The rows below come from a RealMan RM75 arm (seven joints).
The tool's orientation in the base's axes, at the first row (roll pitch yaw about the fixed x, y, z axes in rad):
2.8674 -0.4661 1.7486
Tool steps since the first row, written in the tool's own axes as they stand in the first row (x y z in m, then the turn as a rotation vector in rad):
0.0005 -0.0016 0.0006 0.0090 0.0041 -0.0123
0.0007 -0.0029 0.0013 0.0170 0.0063 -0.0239
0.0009 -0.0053 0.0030 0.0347 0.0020 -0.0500
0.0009 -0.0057 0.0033 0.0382 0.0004 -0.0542
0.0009 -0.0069 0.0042 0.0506 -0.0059 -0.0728
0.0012 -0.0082 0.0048 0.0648 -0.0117 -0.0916
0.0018 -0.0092 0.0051 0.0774 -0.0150 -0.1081
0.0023 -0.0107 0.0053 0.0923 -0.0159 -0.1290
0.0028 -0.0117 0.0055 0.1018 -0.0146 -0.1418
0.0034 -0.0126 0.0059 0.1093 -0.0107 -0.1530
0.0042 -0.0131 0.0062 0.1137 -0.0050 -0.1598
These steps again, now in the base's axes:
-0.0015 0.0006 -0.0007 0.0002 0.0023 0.0156
-0.0027 0.0011 -0.0015 -0.0011 0.0039 0.0297
-0.0047 0.0019 -0.0035 -0.0130 0.0069 0.0591
-0.0050 0.0021 -0.0038 -0.0159 0.0079 0.0639
-0.0060 0.0024 -0.0049 -0.0275 0.0097 0.0839
-0.0072 0.0029 -0.0056 -0.0390 0.0130 0.1051
-0.0082 0.0035 -0.0058 -0.0473 0.0161 0.1241
-0.0097 0.0040 -0.0061 -0.0545 0.0192 0.1486
-0.0107 0.0045 -0.0063 -0.0572 0.0216 0.1642
-0.0116 0.0051 -0.0066 -0.0567 0.0231 0.1781
-0.0122 0.0060 -0.0066 -0.0532 0.0240 0.1873

